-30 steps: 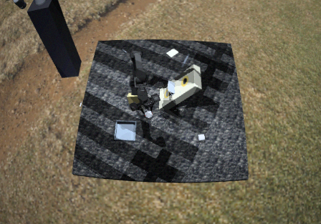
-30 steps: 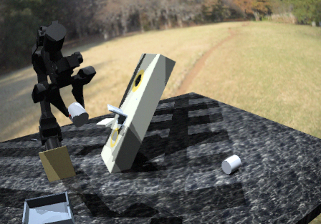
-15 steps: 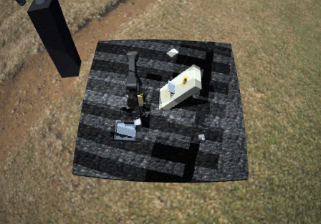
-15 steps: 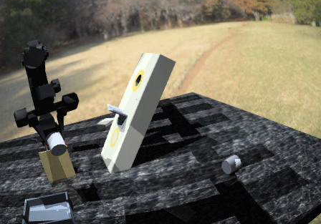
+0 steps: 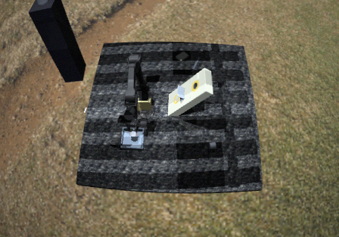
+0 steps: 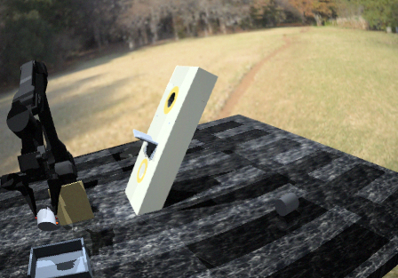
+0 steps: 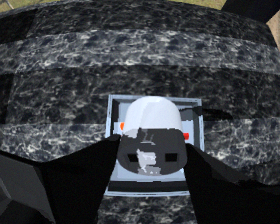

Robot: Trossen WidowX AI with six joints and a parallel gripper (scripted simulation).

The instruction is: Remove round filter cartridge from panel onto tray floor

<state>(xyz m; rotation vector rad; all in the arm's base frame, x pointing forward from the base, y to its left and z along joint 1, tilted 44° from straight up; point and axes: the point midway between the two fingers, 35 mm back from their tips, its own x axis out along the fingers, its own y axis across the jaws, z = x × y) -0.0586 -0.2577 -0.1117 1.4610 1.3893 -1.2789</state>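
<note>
The round filter cartridge lies right at my gripper tip. Round my gripper tip: cream service panel 38 cm ahead, 25 cm to the left, 3 cm above; light-blue tray 2 cm behind, 13 cm below; flat white block 37 cm ahead, 73 cm to the left, 13 cm below.
</note>
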